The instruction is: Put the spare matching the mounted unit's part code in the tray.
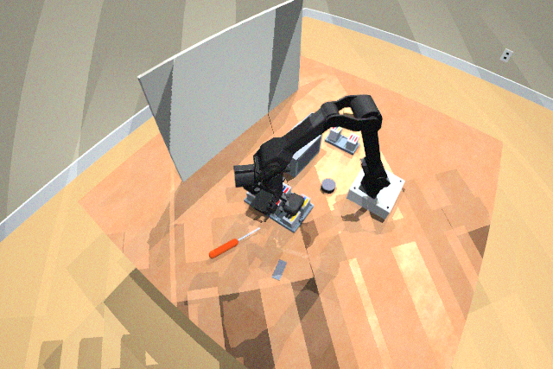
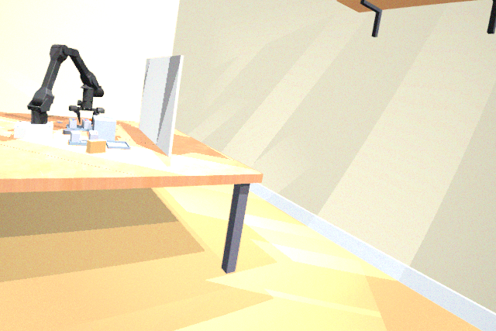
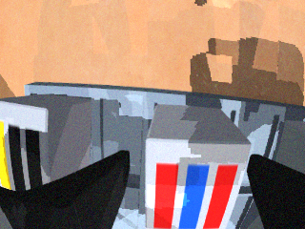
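My gripper tip is 2 cm below the grey spare. Also, from my gripper tip: mounted unit: 22 cm to the right, 8 cm ahead, 3 cm above; then black puck: 19 cm to the right, 9 cm behind, 1 cm below; then small rack: 40 cm to the right, 2 cm below, 1 cm behind.
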